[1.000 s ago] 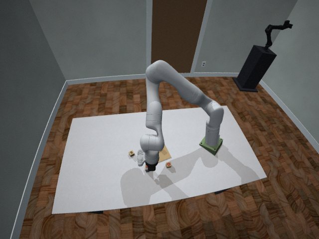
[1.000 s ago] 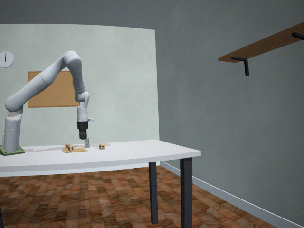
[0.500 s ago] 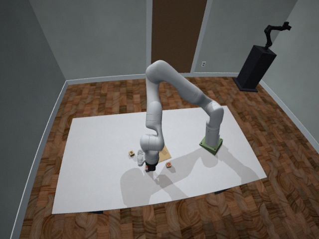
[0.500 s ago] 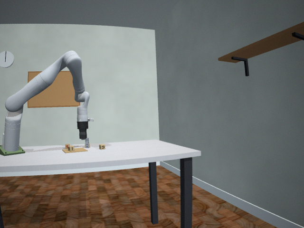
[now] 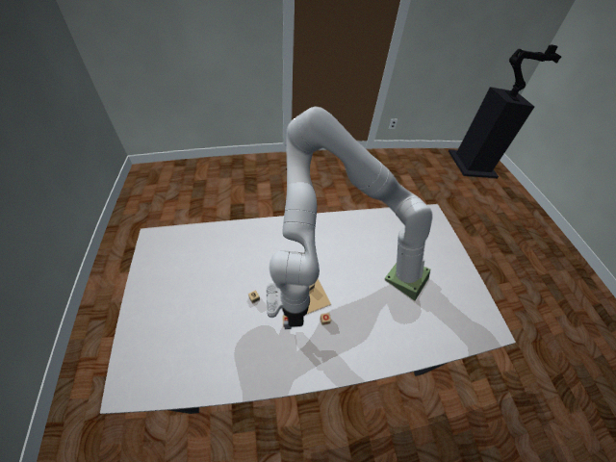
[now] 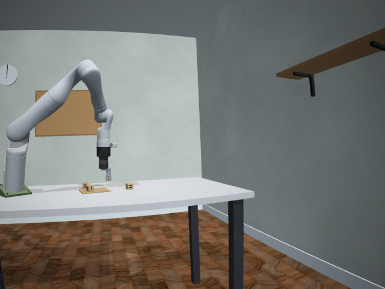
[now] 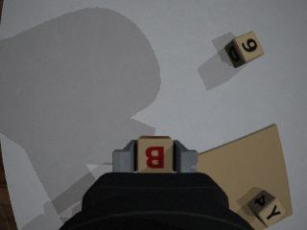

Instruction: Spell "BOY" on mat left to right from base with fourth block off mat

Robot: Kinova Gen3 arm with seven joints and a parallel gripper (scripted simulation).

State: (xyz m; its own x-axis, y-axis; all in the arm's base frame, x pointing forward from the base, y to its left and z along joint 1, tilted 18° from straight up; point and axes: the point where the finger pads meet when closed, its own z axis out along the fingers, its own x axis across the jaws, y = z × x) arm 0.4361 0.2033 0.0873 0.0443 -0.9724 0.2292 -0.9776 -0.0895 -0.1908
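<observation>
Right now the tan mat is 6 cm behind my hand, 12 cm to the right of it and 5 cm below it. The rest, counted from my hand: Y block: 8 cm behind, 14 cm to the right, 4 cm below; then O block: 13 cm behind, 2 cm to the right, 4 cm below; then B block: right at my hand.
</observation>
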